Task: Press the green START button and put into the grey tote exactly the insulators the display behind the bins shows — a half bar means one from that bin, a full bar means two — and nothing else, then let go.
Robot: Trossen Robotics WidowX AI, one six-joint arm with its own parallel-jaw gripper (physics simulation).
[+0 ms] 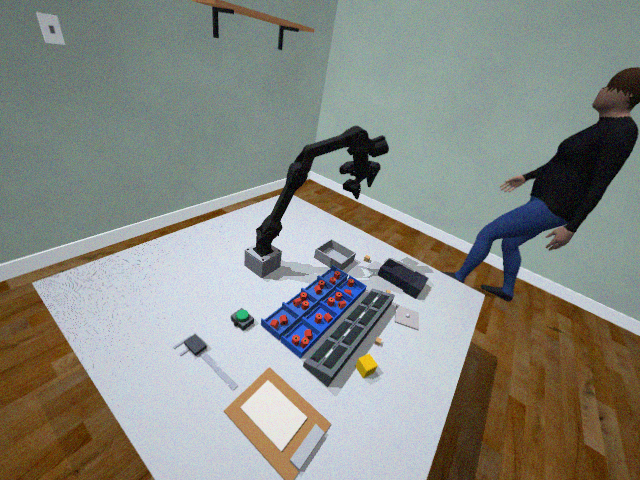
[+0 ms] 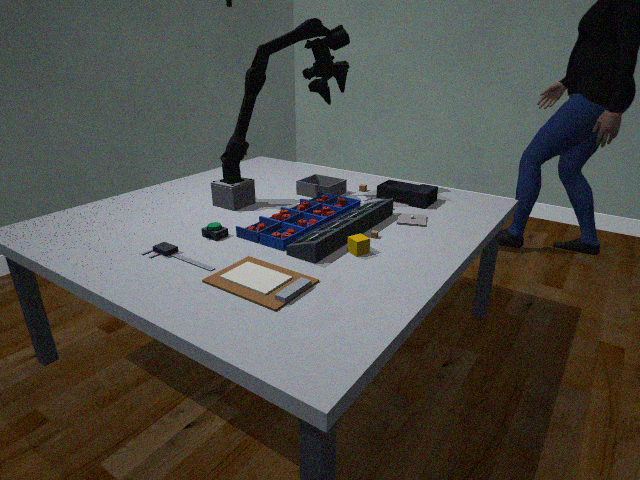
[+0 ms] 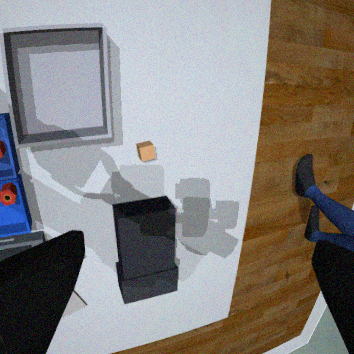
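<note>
My gripper [image 1: 363, 190] [image 2: 336, 97] [image 3: 201, 248] is open and empty, high above the far part of the table. The grey tote [image 1: 326, 257] [image 2: 310, 189] [image 3: 104, 80] stands near the arm's base; no insulator shows inside it. Blue bins [image 1: 273, 330] [image 2: 248, 235] [image 3: 12, 215] stand in two rows and hold several red insulators [image 1: 295, 339] [image 2: 276, 234] [image 3: 8, 194]. The green START button [image 1: 241, 314] [image 2: 214, 226] is on a dark base left of the bins. The sloped display [image 1: 316, 369] [image 2: 310, 251] shows pale bars on dark panels; their lengths are hard to read.
A black block [image 1: 403, 277] [image 2: 406, 192] [image 3: 145, 240] stands beyond the display. A yellow cube [image 1: 366, 365] [image 2: 358, 244], a clipboard [image 1: 273, 413] [image 2: 255, 277], a caliper [image 1: 195, 344] [image 2: 165, 249] and small wooden cubes lie around. A person [image 1: 578, 170] [image 2: 602, 56] stands past the table's far edge.
</note>
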